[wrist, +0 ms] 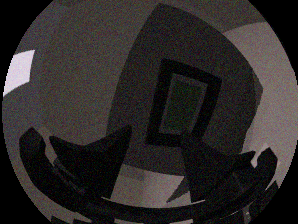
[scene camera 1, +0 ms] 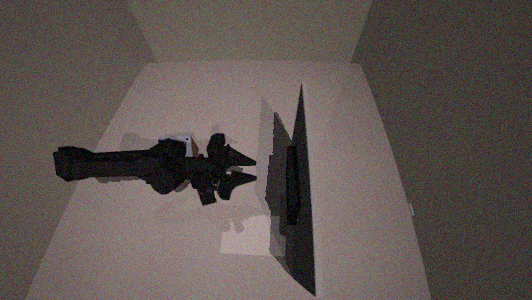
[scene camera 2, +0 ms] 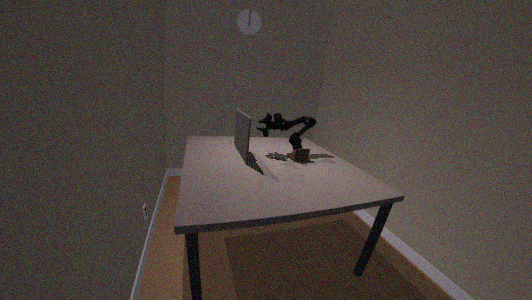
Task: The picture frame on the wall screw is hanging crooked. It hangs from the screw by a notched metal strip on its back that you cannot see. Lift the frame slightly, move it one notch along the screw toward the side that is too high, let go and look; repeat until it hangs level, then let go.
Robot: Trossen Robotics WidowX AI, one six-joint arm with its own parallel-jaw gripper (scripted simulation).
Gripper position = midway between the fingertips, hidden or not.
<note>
I see my gripper point(scene camera 1: 256, 171) and a picture frame point(scene camera 1: 292, 172).
The picture frame is seen too in the wrist view point(wrist: 185, 98). My gripper is seen too in the wrist view point(wrist: 156, 132). Scene camera 2 does not show the picture frame, which is hidden by a wall panel.
</note>
